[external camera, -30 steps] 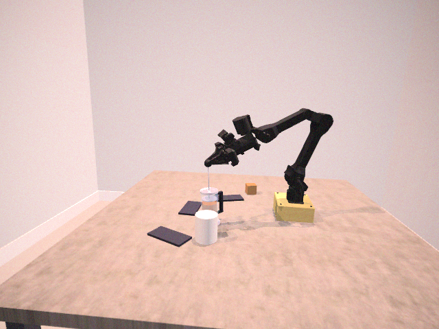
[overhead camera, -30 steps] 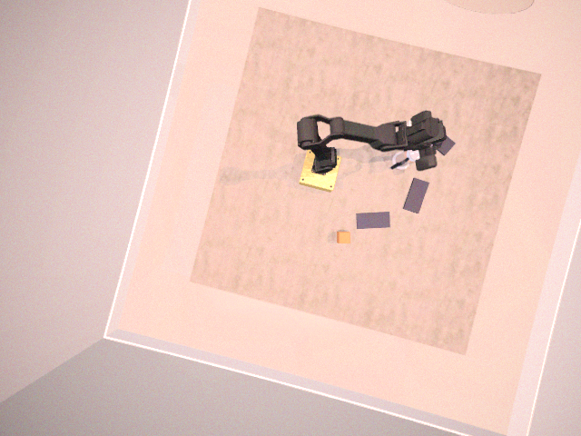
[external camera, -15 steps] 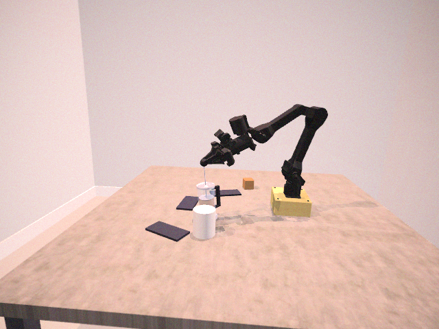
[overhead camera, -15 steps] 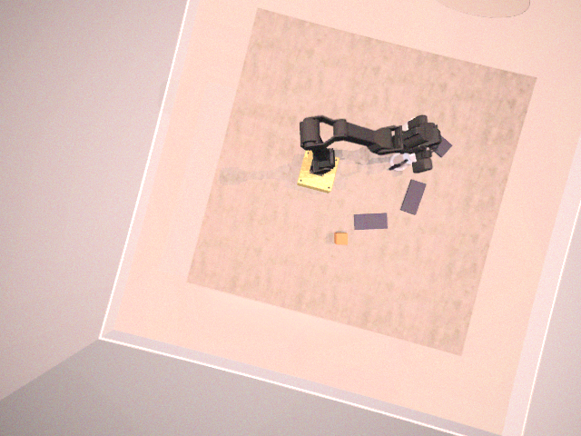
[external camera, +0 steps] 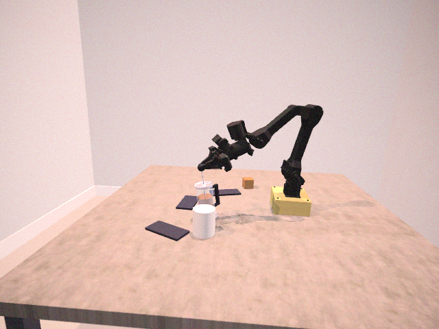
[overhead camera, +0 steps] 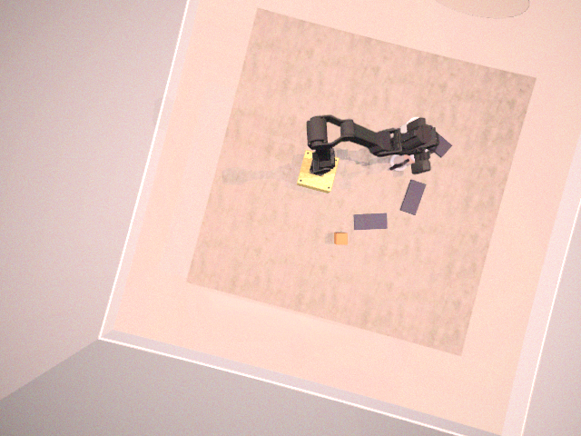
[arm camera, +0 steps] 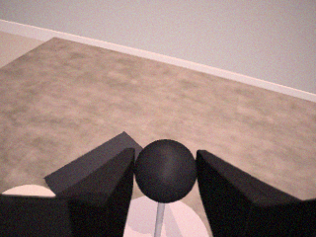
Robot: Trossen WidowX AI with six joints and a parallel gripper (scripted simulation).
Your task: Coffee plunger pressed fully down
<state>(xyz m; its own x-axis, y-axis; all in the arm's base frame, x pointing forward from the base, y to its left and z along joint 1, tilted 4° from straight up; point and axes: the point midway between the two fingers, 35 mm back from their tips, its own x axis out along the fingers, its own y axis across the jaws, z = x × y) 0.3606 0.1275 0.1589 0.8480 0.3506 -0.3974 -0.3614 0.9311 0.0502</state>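
Right now the coffee press is 30 mm behind my gripper tip, 20 mm to the right of it and 100 mm below it.
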